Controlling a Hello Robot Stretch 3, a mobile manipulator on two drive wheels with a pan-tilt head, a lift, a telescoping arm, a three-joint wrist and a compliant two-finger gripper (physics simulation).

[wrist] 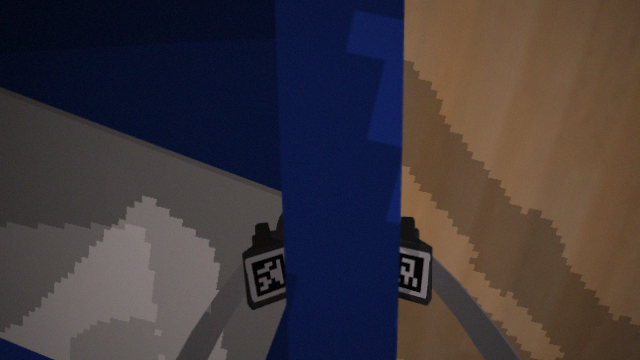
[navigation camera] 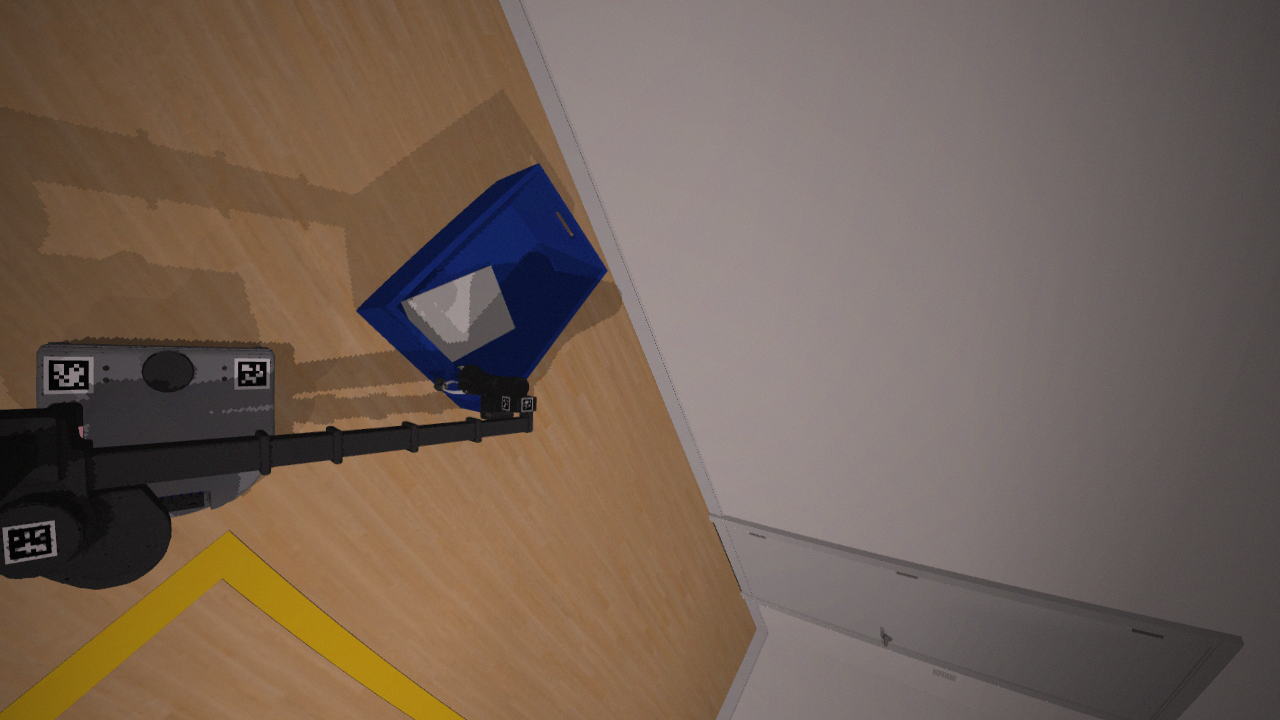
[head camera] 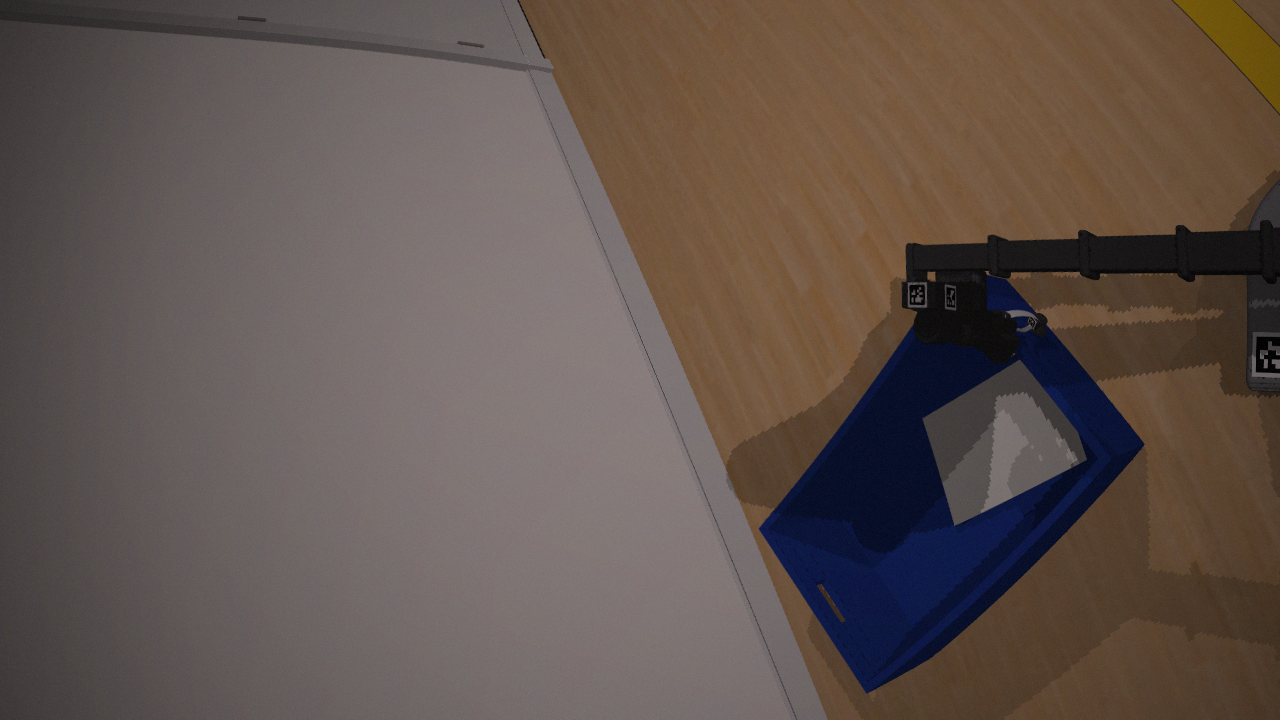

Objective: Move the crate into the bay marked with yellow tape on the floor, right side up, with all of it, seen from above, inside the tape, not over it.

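Where they show: gripper, between the fingertips: (navigation camera: 442,376) (head camera: 1034,337); robot's base, origin of its link: (navigation camera: 169,369).
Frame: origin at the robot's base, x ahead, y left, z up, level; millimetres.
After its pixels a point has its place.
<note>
The blue open-topped crate (head camera: 832,555) @[x 391, y -973, z 106 mm] (navigation camera: 537,214) @[x 492, y -858, z 100 mm] (wrist: 342,175) is upright at the foot of the pale wall, its far end close to the skirting, outside the taped bay. A pale grey flat-topped block (head camera: 1002,447) @[x 169, y -652, z 35 mm] (navigation camera: 460,313) @[x 162, y -645, z 34 mm] (wrist: 175,240) lies inside it. The yellow tape (head camera: 1244,44) @[x -497, y -151, z 1 mm] (navigation camera: 313,622) @[x -638, y -257, z 1 mm] shows in part, with one corner in the navigation view. My gripper (head camera: 1027,338) @[x -17, y -571, z 85 mm] (navigation camera: 450,379) @[x -17, y -571, z 85 mm] (wrist: 334,227) @[x -17, y -571, z 85 mm] is shut on the crate's wall near one corner, one finger inside and one outside. The wall partly hides both fingertips in the wrist view.
The pale room wall (head camera: 358,358) @[x 49, y -1565, z 781 mm] (navigation camera: 895,268) @[x 323, y -1370, z 1032 mm] runs beside the crate. My extended arm (head camera: 1127,255) @[x -101, y -286, z 443 mm] (navigation camera: 375,438) @[x -97, y -275, z 442 mm] reaches from my grey base (navigation camera: 161,411) @[x -67, y 10, z 159 mm], between the crate and the tape corner. A grey door (navigation camera: 1011,600) @[x -896, y -2217, z 1430 mm] is at the lower right of the navigation view.
</note>
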